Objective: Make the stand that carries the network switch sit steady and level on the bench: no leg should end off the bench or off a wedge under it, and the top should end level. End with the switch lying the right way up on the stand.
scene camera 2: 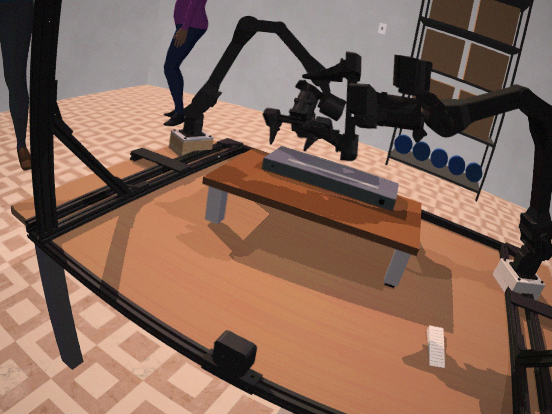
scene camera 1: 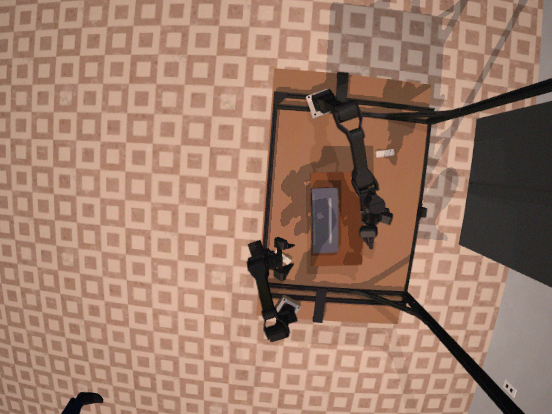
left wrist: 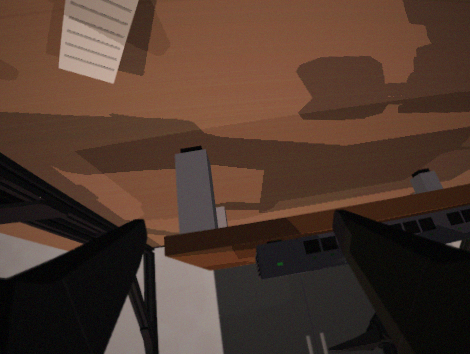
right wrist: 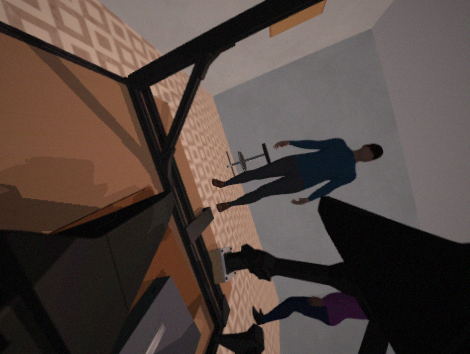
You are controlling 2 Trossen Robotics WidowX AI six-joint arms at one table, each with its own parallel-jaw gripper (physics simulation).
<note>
The left gripper is open and holds nothing. Also in view: a grey network switch. The right gripper is open, holding nothing. Also in view: a wooden stand.
The left gripper also shows in the left wrist view. The right gripper also shows in scene camera 1 and in the right wrist view.
</note>
